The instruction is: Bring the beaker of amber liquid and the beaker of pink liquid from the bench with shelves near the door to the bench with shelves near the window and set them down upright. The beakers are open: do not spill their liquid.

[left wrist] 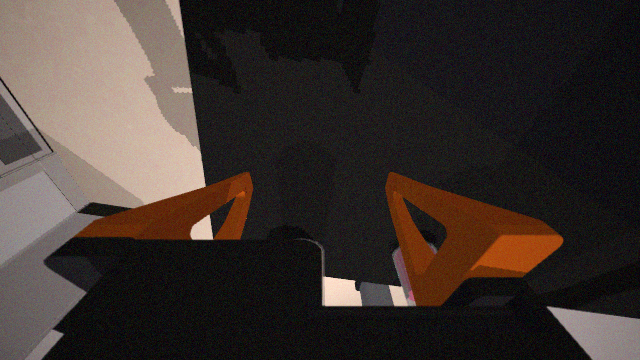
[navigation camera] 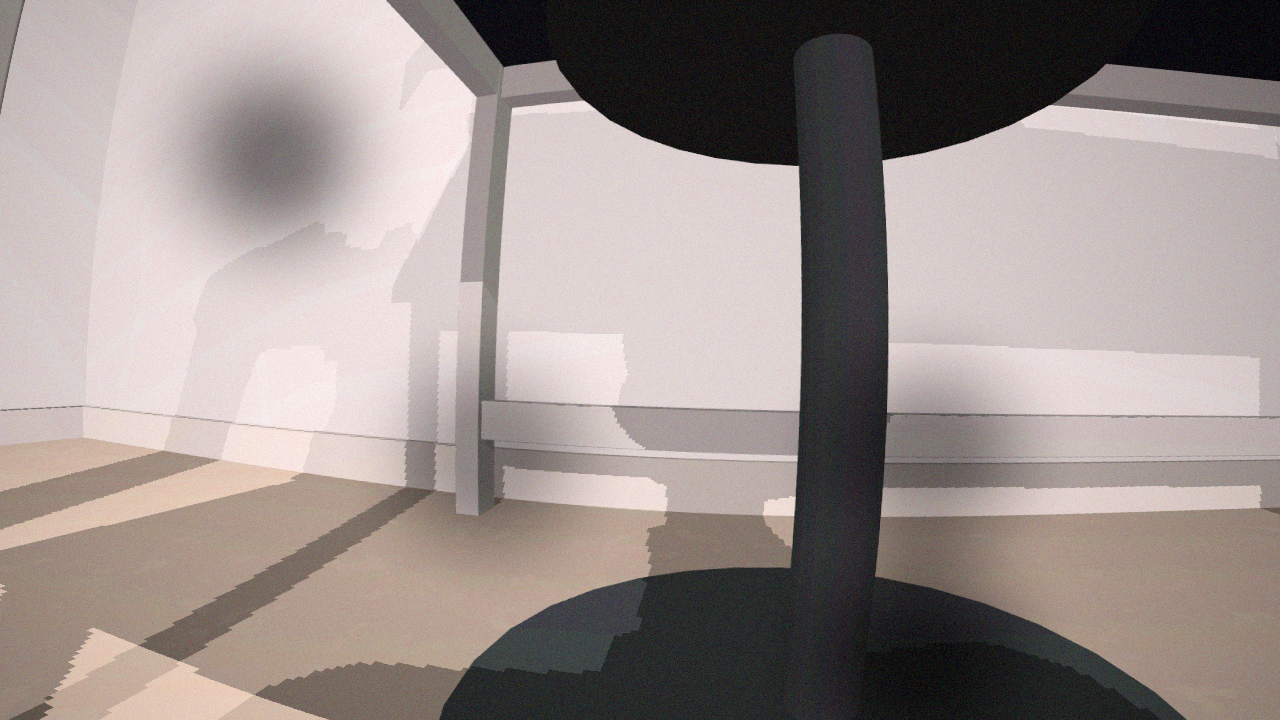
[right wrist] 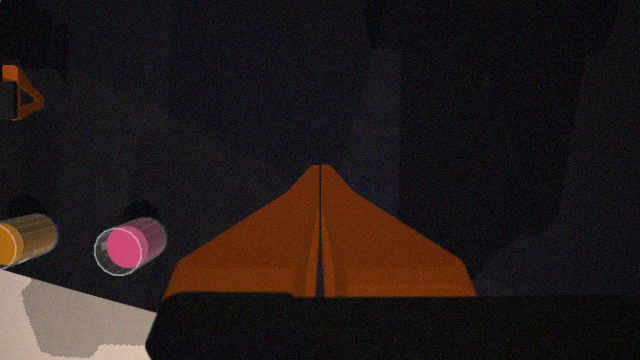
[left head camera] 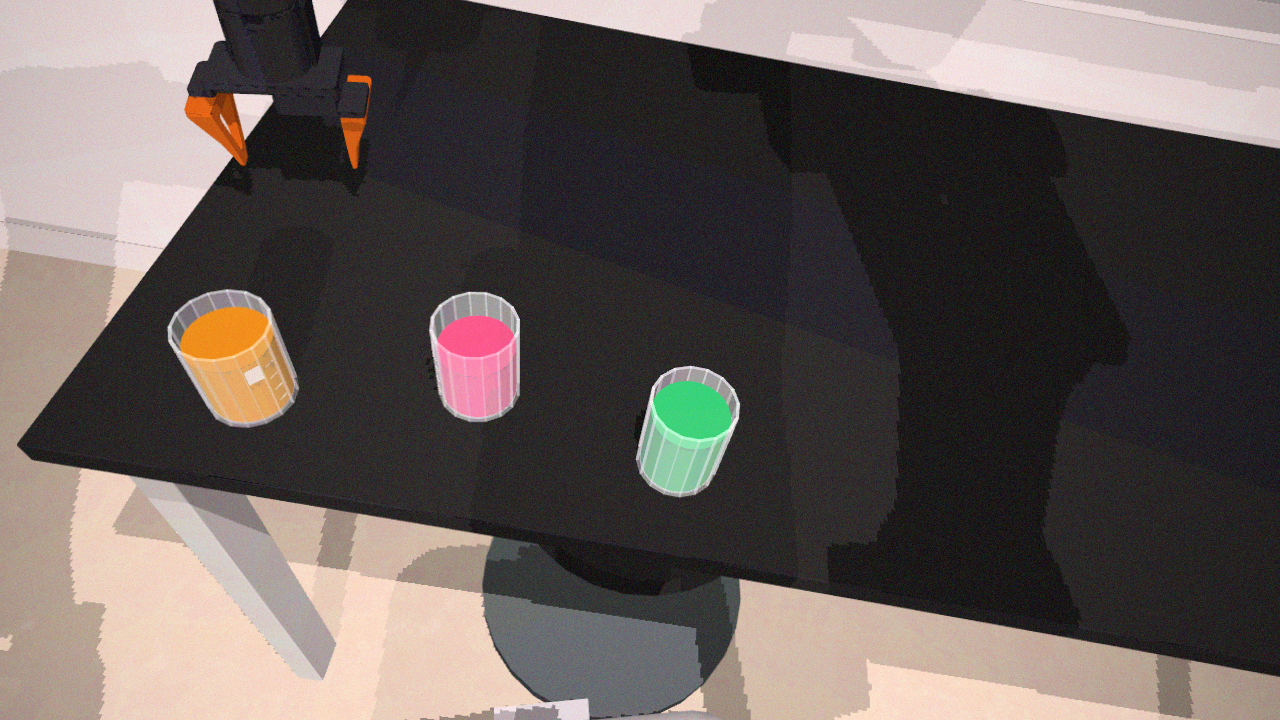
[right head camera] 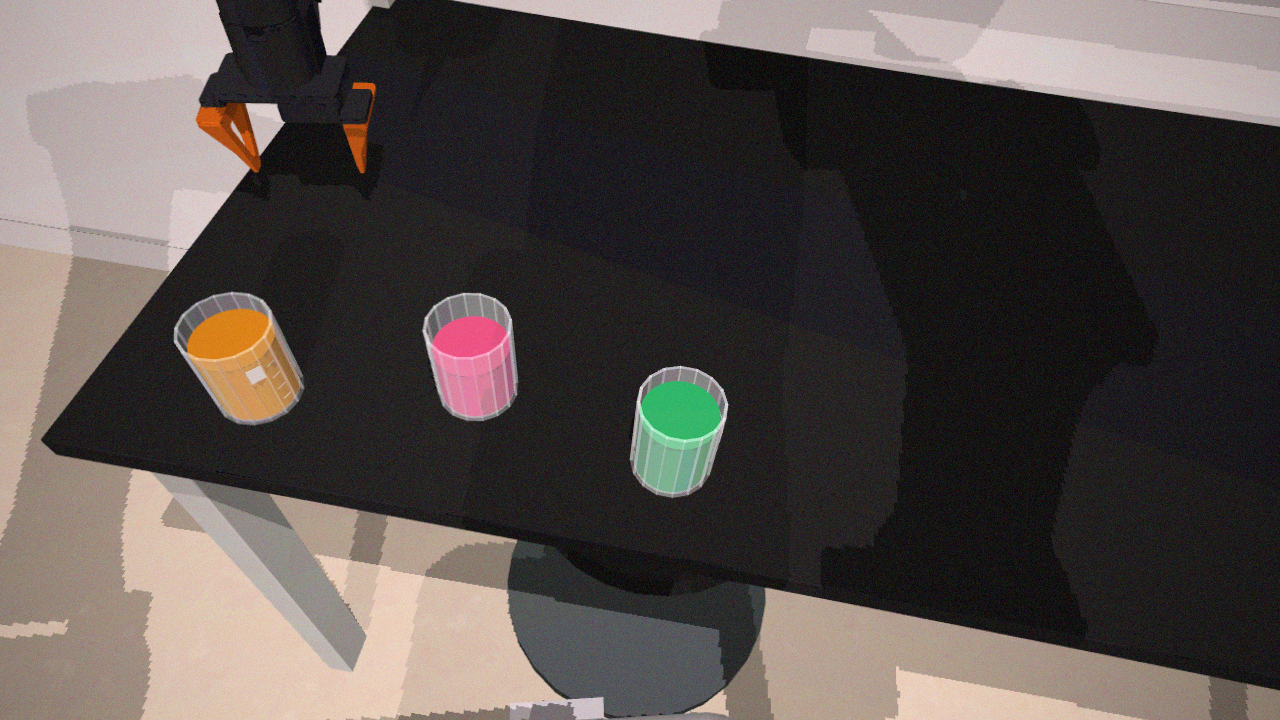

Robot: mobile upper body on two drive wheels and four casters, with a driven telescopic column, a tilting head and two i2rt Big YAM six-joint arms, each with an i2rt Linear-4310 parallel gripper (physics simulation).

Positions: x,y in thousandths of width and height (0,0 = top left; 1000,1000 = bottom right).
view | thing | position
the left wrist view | my left gripper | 499,499
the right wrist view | my right gripper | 501,501
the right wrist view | pink beaker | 187,699
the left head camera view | my left gripper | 236,227
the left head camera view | pink beaker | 371,467
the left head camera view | amber beaker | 179,476
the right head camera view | my left gripper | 243,235
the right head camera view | amber beaker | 182,474
